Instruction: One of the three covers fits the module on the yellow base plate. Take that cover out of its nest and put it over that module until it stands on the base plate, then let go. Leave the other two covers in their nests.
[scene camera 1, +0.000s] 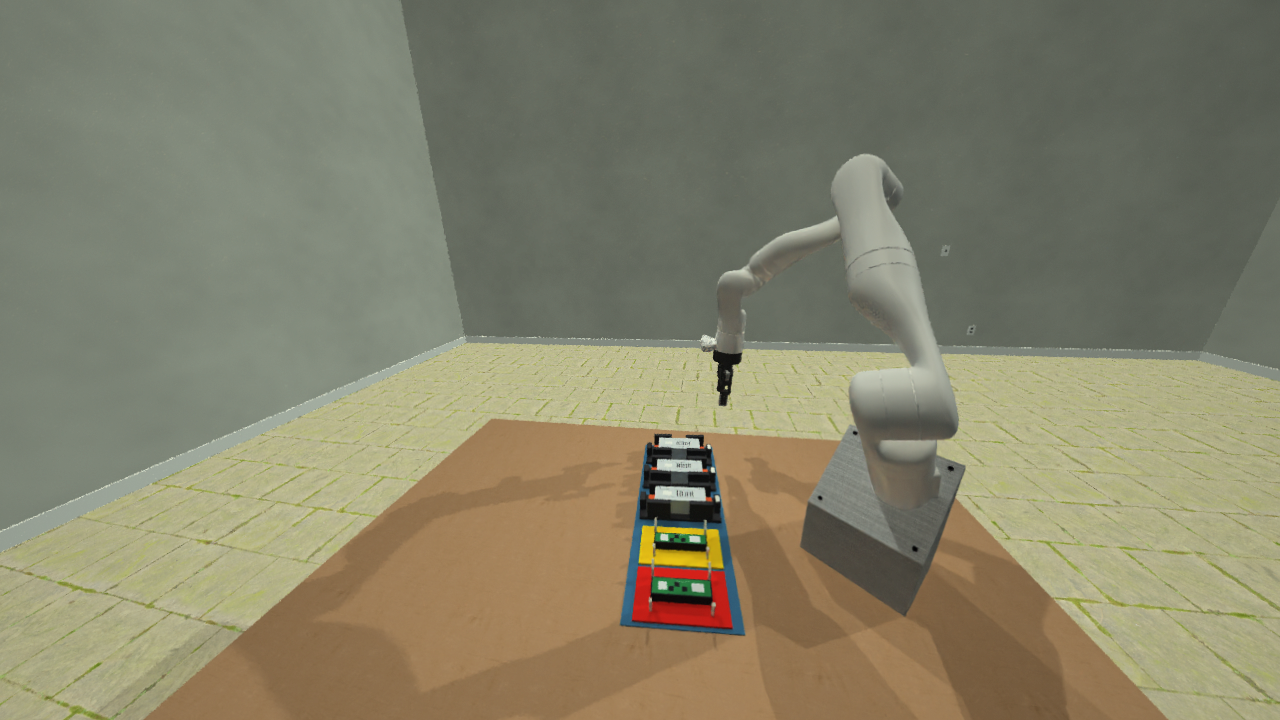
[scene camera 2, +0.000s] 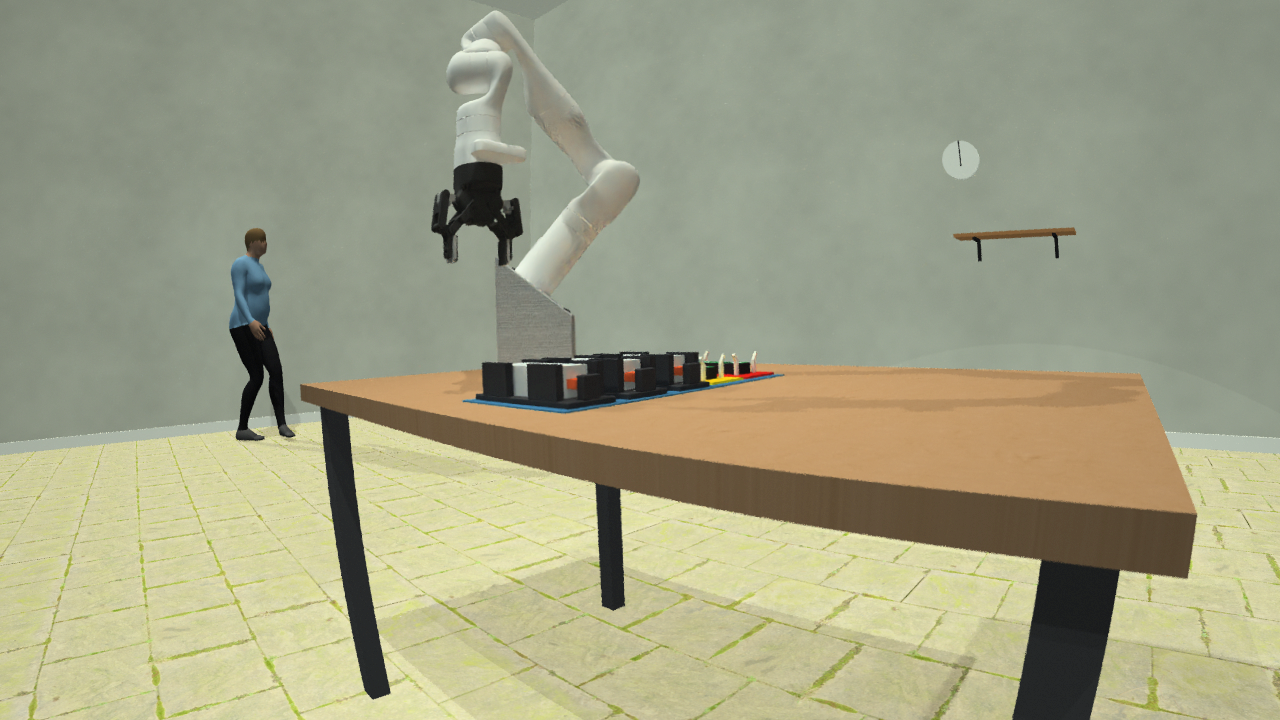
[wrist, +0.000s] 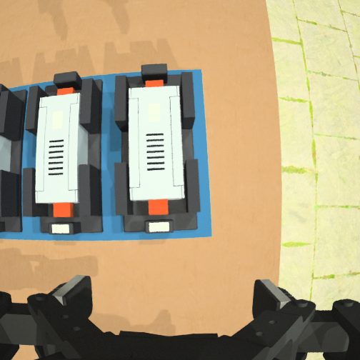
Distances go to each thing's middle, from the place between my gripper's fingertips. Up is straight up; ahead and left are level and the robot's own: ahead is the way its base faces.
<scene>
I see my gripper 35 cm to the right of the yellow base plate (scene camera 1: 695, 559), 19 cm above it and 4 cm short of it. From my hand the other things lie so: red base plate (scene camera 1: 696, 615): 46 cm to the left, 19 cm below, 1 cm ahead.
</scene>
